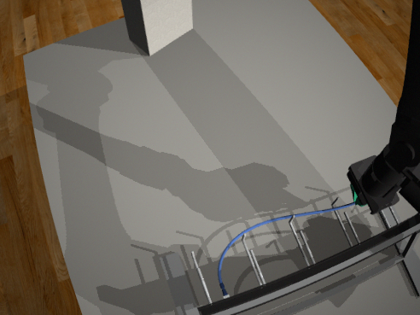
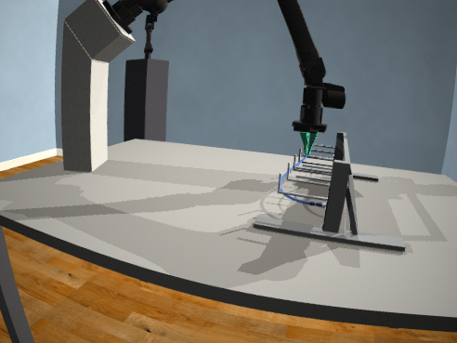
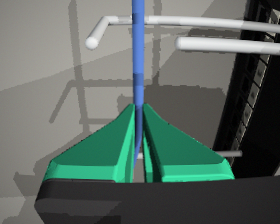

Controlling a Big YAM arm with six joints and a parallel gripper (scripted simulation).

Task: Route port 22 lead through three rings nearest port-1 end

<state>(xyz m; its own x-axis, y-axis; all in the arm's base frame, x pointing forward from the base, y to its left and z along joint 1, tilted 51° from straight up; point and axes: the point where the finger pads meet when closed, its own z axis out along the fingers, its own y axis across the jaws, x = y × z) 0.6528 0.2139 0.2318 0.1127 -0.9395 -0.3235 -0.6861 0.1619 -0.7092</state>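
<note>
Right now my hand is 13 cm to the left of the patch panel rack, 12 cm short of it and 1 cm above it.
</note>
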